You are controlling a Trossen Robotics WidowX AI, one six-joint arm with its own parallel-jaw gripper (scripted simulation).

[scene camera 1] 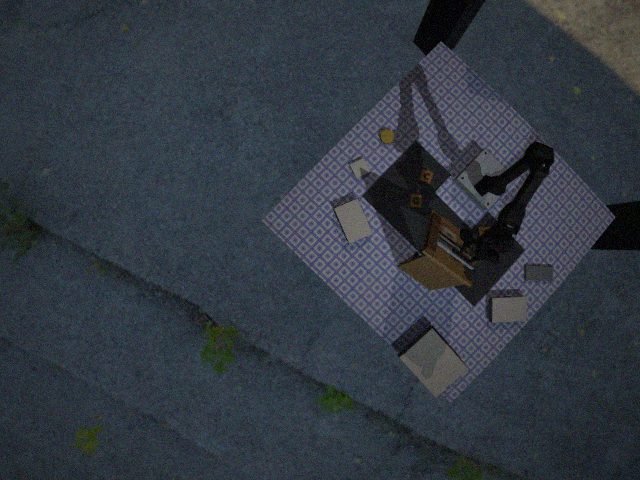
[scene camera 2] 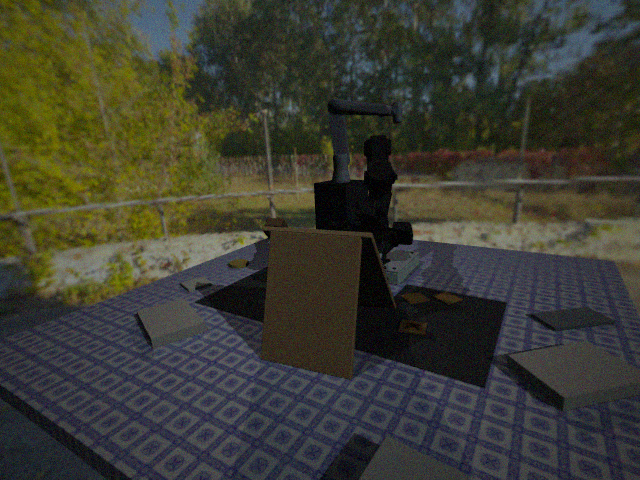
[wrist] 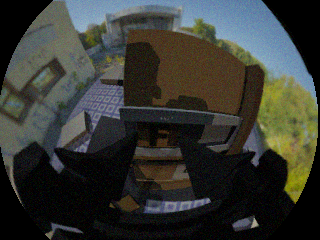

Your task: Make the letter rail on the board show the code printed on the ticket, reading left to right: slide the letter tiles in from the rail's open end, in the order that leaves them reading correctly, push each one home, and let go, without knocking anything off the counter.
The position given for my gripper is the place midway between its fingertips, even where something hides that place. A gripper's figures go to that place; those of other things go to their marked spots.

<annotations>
My gripper (wrist: 158,135): 10 cm from the lens. A letter tile marked f (wrist: 151,135): 9 cm from the lens. A brown letter board (wrist: 169,77) is 9 cm from the lens. A dark mat (wrist: 131,188) is 30 cm from the lens. The marked spots on the brown letter board and the dark mat are 30 cm apart.
</annotations>
